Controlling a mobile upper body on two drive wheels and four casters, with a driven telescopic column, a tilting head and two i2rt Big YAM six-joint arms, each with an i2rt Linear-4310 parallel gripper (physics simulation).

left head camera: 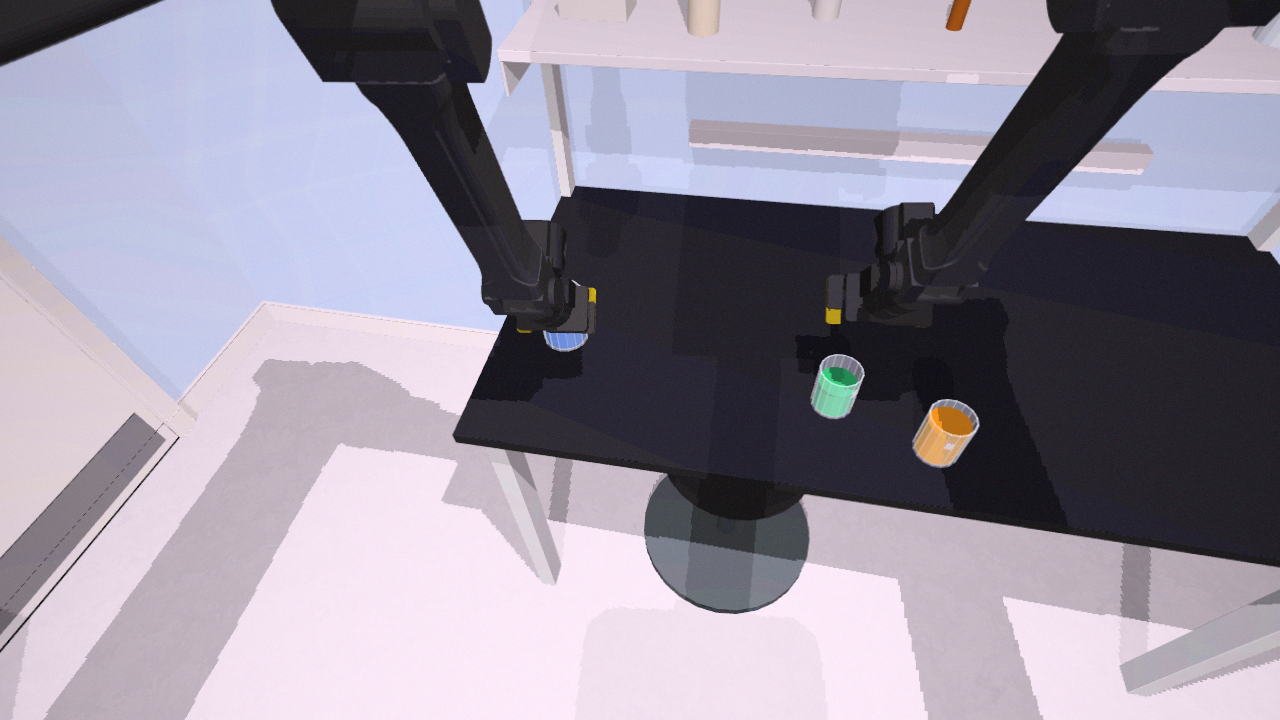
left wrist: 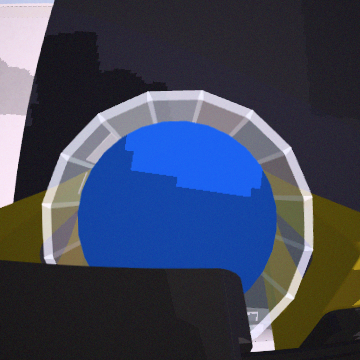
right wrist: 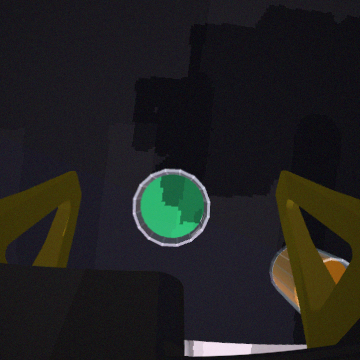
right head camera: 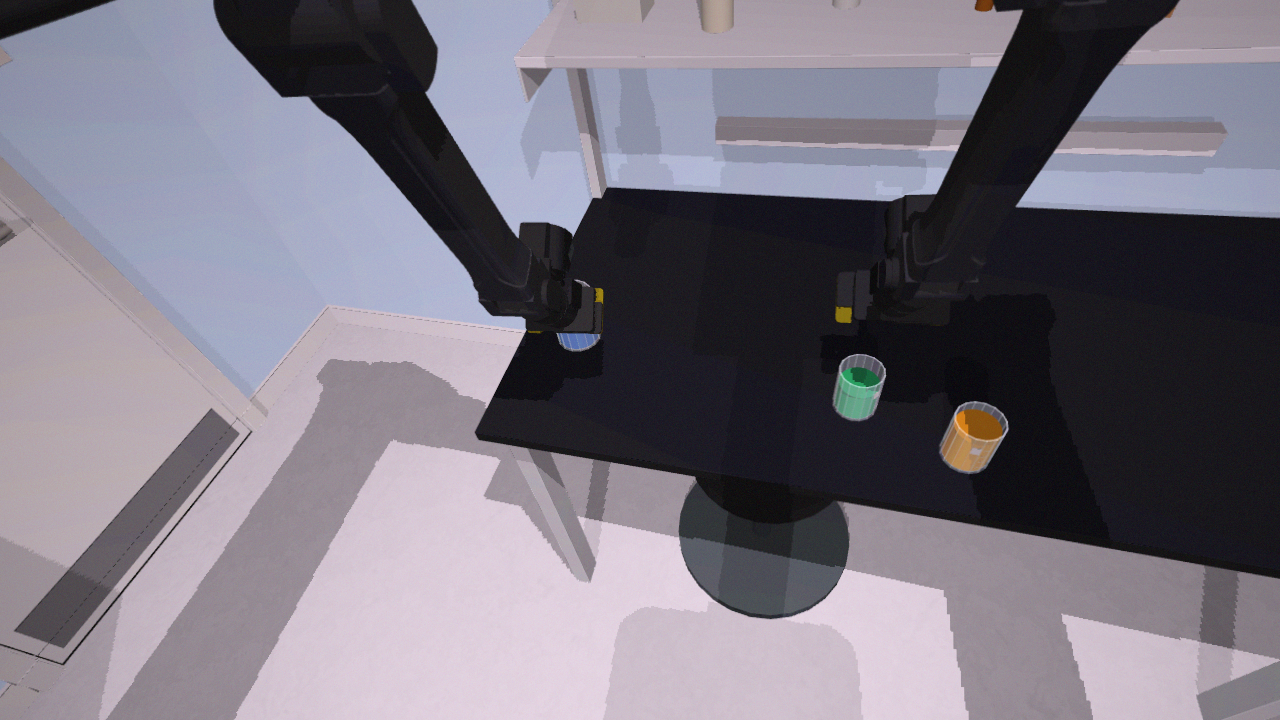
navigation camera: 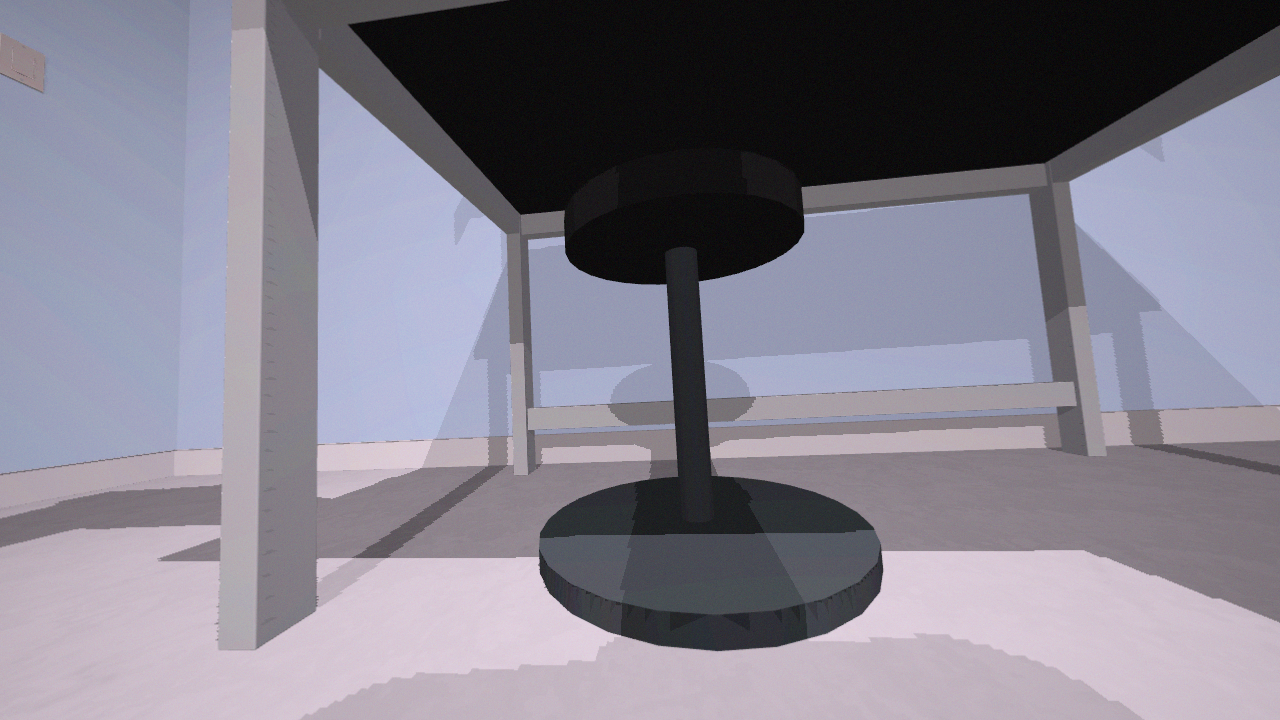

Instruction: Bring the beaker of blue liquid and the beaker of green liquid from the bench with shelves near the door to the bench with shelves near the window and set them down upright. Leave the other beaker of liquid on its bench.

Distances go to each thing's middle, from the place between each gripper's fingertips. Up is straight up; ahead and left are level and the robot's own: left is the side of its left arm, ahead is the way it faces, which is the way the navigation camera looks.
Labels:
My left gripper is now 20 mm below the beaker of blue liquid [left wrist: 179, 178] and 20 mm past it. From my left hand the other things lie so: beaker of orange liquid [right head camera: 976, 430] 610 mm to the right, 150 mm below, 100 mm behind; then beaker of green liquid [right head camera: 860, 379] 450 mm to the right, 150 mm below, 10 mm behind.
Now: the beaker of green liquid 17 cm below my right hand, 2 cm behind it and 1 cm to the left of it. From my right hand the other things lie so: beaker of orange liquid: 17 cm below, 15 cm to the right, 11 cm behind; beaker of blue liquid: 46 cm to the left, 2 cm behind, 1 cm below.

